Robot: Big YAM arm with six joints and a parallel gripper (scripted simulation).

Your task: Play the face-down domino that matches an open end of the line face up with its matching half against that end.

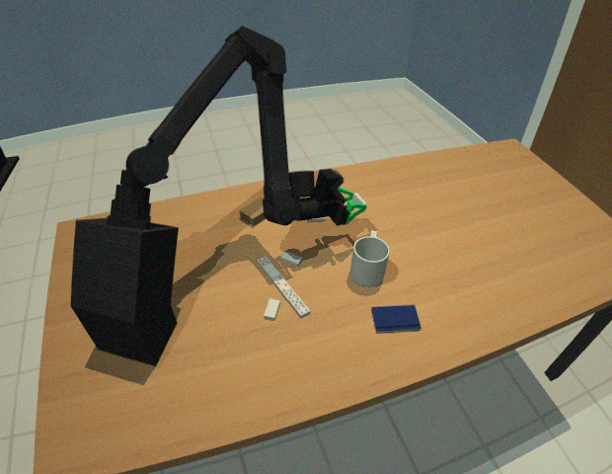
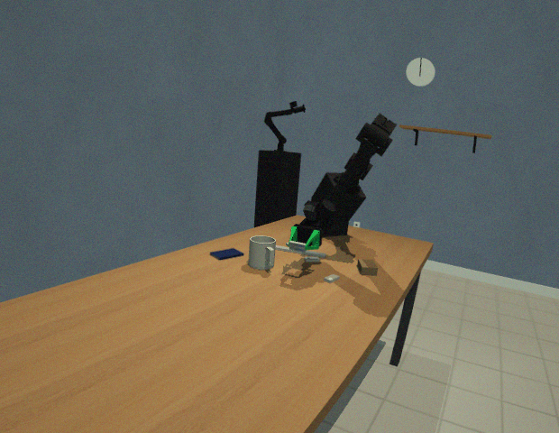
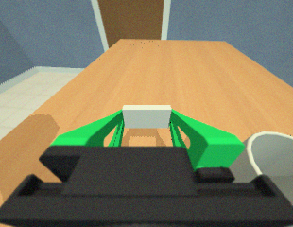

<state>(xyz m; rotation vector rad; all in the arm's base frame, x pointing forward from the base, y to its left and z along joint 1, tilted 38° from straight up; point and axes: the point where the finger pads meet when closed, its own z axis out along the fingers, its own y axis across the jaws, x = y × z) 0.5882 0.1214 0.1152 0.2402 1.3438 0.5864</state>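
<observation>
Now: the grey tile 12 cm below my hand, 10 cm behind it and 9 cm to the left of it. Round my hand: brown block: 28 cm behind, 13 cm to the left, 11 cm below.
</observation>
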